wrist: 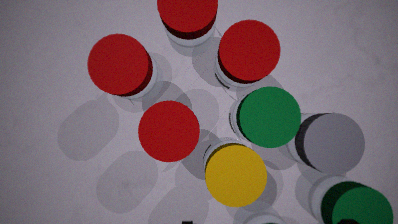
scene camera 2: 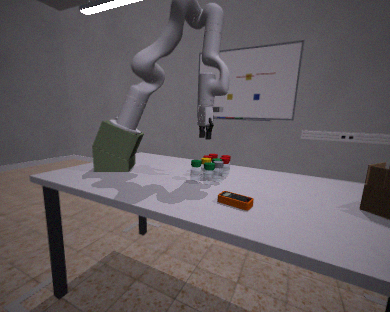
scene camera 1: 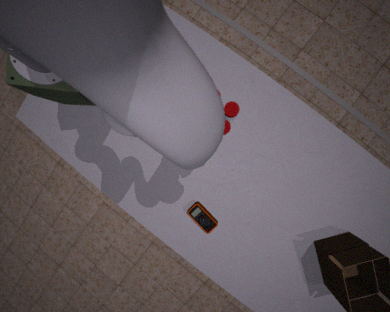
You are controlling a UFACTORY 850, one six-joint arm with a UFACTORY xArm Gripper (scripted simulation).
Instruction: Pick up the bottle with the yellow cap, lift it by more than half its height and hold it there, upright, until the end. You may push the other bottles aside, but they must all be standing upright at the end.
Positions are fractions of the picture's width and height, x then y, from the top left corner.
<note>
In view: a green-capped bottle (wrist: 0.68, 0.52), a yellow-capped bottle (wrist: 0.59, 0.78), a red-capped bottle (wrist: 0.42, 0.59), a red-capped bottle (wrist: 0.30, 0.29) and a red-capped bottle (wrist: 0.63, 0.23).
</note>
